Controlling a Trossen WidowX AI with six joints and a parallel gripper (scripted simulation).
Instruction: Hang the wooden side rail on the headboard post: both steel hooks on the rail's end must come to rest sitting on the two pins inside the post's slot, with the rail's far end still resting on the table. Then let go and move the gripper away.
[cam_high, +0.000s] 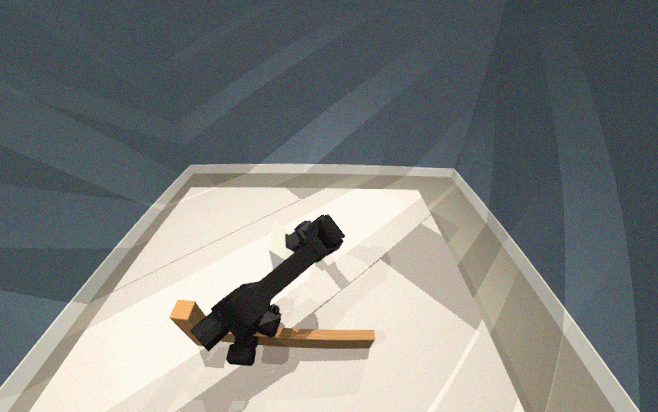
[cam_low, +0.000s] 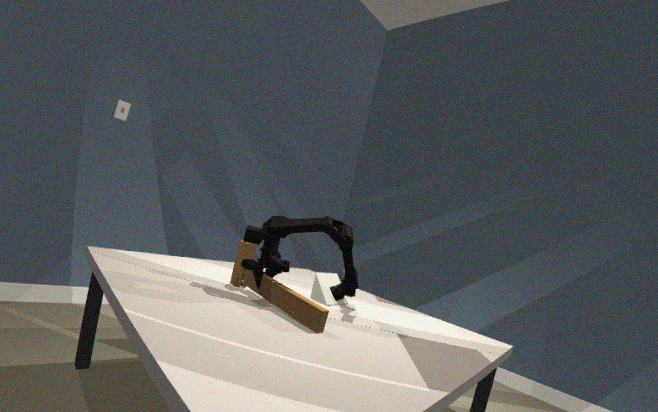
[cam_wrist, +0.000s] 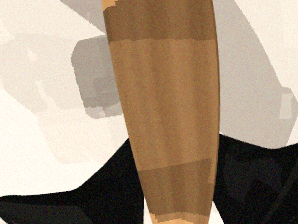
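My gripper tip is now 2 cm past the headboard post, 15 cm to the left of it and 4 cm below it.
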